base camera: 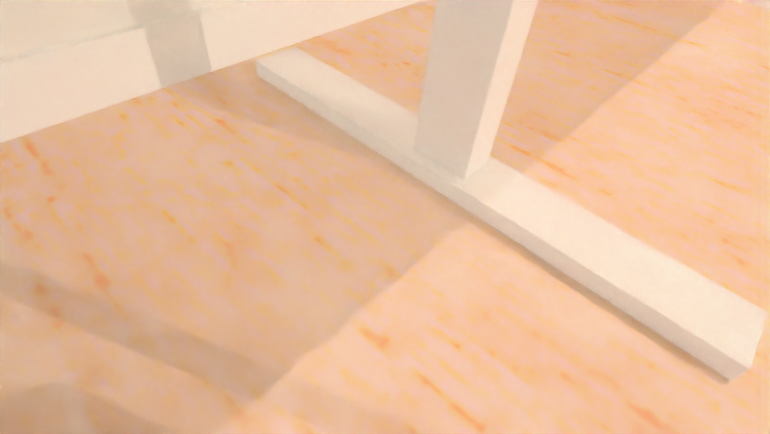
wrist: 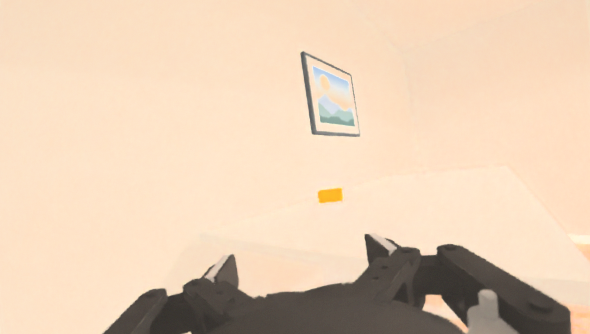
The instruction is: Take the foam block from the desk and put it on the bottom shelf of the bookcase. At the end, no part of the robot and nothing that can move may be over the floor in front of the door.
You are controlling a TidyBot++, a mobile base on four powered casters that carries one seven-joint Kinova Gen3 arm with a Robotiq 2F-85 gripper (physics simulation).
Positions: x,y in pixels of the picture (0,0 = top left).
Labels:
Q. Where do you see a white desk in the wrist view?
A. At 489,211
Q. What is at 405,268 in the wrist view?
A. The gripper.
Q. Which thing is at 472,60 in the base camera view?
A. A white desk.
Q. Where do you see a framed landscape picture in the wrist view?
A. At 331,102

